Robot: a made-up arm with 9 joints. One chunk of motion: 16 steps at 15 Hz.
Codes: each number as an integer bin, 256 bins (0 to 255) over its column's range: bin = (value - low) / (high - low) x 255, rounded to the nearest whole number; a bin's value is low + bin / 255 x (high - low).
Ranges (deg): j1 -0.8..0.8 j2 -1..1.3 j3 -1.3..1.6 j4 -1.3..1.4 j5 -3.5..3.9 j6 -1.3..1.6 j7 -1.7..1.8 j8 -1.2..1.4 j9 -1.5..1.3
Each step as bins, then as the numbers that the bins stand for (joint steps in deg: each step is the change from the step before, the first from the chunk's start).
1 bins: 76 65 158 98 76 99 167 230 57
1 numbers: -0.323 -0.414 0.497 -0.262 -1.295 -0.174 0.592 1.145 -0.874
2 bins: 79 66 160 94 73 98 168 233 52
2 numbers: -0.304 -0.405 0.520 -0.305 -1.382 -0.185 0.606 1.176 -0.929
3 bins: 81 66 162 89 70 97 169 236 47
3 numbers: -0.292 -0.405 0.542 -0.358 -1.469 -0.197 0.620 1.206 -0.984
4 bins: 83 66 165 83 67 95 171 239 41
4 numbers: -0.279 -0.405 0.576 -0.421 -1.556 -0.220 0.647 1.237 -1.050
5 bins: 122 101 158 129 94 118 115 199 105
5 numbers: -0.035 -0.089 0.497 0.066 -0.772 0.042 -0.122 0.829 -0.347
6 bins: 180 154 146 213 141 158 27 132 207
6 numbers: 0.329 0.389 0.360 0.955 0.592 0.497 -1.329 0.146 0.773
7 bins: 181 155 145 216 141 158 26 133 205
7 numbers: 0.336 0.398 0.349 0.987 0.592 0.497 -1.343 0.156 0.751
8 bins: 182 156 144 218 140 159 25 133 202
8 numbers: 0.342 0.407 0.338 1.008 0.563 0.508 -1.357 0.156 0.718
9 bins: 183 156 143 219 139 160 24 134 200
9 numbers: 0.348 0.407 0.326 1.019 0.534 0.520 -1.371 0.166 0.696
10 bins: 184 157 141 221 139 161 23 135 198
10 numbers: 0.355 0.416 0.304 1.040 0.534 0.531 -1.384 0.176 0.674
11 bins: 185 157 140 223 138 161 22 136 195
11 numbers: 0.361 0.416 0.292 1.061 0.505 0.531 -1.398 0.187 0.641
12 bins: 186 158 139 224 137 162 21 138 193
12 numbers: 0.367 0.425 0.281 1.072 0.476 0.542 -1.412 0.207 0.619
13 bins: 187 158 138 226 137 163 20 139 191
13 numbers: 0.373 0.425 0.269 1.093 0.476 0.554 -1.425 0.217 0.597
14 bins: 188 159 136 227 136 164 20 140 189
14 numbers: 0.380 0.434 0.247 1.104 0.447 0.565 -1.425 0.227 0.575
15 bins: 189 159 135 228 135 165 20 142 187
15 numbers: 0.386 0.434 0.235 1.114 0.418 0.576 -1.425 0.248 0.553
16 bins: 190 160 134 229 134 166 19 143 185
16 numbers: 0.392 0.443 0.224 1.125 0.389 0.588 -1.439 0.258 0.531
